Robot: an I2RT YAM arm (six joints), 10 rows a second.
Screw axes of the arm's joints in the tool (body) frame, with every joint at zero. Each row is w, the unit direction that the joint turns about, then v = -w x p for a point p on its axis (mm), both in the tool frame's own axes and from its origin. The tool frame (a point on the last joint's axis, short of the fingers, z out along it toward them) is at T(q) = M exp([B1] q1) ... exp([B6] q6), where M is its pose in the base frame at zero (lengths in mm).
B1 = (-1, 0, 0, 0.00, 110.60, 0.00)
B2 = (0, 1, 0, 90.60, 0.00, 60.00)
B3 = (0, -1, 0, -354.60, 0.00, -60.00)
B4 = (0, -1, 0, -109.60, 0.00, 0.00)
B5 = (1, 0, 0, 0.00, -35.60, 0.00)
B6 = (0, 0, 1, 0.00, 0.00, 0.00)
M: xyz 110.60 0.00 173.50 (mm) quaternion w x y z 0.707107 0 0.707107 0
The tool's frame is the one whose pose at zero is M.
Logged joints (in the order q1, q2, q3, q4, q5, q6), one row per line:
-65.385, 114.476, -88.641, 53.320, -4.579, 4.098
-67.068, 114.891, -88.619, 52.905, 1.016, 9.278
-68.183, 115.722, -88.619, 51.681, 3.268, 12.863
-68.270, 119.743, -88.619, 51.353, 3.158, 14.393
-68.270, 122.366, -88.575, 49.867, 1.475, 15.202
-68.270, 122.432, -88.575, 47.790, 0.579, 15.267
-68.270, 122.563, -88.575, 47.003, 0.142, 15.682
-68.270, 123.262, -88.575, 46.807, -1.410, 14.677
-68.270, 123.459, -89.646, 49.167, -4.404, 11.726
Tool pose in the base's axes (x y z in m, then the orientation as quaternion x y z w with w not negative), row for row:
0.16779, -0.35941, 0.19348, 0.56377, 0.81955, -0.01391, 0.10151
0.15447, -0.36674, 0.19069, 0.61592, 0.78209, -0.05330, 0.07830
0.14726, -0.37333, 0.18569, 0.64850, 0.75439, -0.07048, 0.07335
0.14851, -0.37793, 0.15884, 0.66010, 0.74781, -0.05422, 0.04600
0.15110, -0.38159, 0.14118, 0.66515, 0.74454, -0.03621, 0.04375
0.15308, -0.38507, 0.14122, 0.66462, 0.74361, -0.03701, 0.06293
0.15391, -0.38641, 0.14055, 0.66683, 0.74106, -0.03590, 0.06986
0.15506, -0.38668, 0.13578, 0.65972, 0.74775, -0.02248, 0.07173
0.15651, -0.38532, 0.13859, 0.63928, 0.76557, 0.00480, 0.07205
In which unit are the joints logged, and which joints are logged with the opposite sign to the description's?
The joints are logged in degrees. Opposite sign: q3, q4.
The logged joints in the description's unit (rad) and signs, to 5 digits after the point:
-1.14118, 1.99798, 1.54708, -0.93061, -0.07992, 0.07152
-1.17056, 2.00523, 1.54669, -0.92337, 0.01773, 0.16193
-1.19002, 2.01973, 1.54669, -0.90200, 0.05704, 0.22450
-1.19154, 2.08991, 1.54669, -0.89628, 0.05512, 0.25121
-1.19154, 2.13569, 1.54593, -0.87034, 0.02574, 0.26532
-1.19154, 2.13684, 1.54593, -0.83409, 0.01011, 0.26646
-1.19154, 2.13913, 1.54593, -0.82036, 0.00248, 0.27370
-1.19154, 2.15133, 1.54593, -0.81694, -0.02461, 0.25616
-1.19154, 2.15477, 1.56462, -0.85813, -0.07686, 0.20466

